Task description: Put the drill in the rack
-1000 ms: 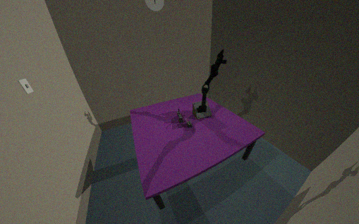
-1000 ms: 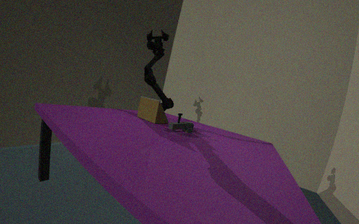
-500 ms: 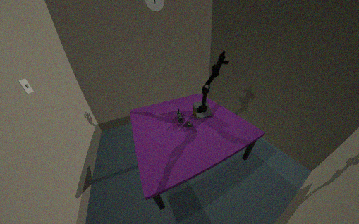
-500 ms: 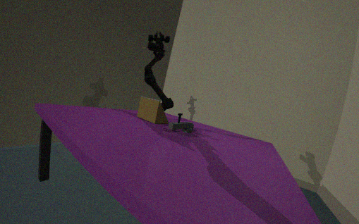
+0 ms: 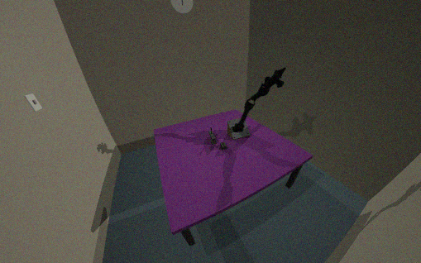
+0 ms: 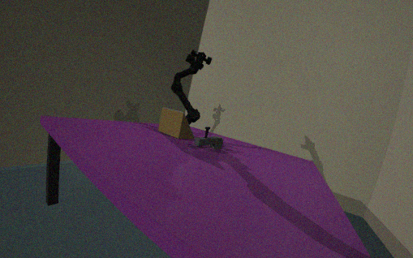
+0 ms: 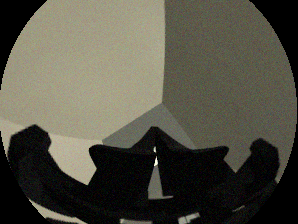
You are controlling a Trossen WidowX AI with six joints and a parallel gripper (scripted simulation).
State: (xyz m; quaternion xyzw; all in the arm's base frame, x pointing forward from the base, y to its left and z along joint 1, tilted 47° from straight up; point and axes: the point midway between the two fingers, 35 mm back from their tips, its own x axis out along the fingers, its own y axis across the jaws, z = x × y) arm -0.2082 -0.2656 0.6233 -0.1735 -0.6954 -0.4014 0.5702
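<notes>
My gripper tip is now 51 cm short of the drill, 30 cm to the left of it and 68 cm above it. From my gripper tip the other things lie so: grey fixture block (51 cm ahead, 32 cm to the right, 69 cm below).
</notes>
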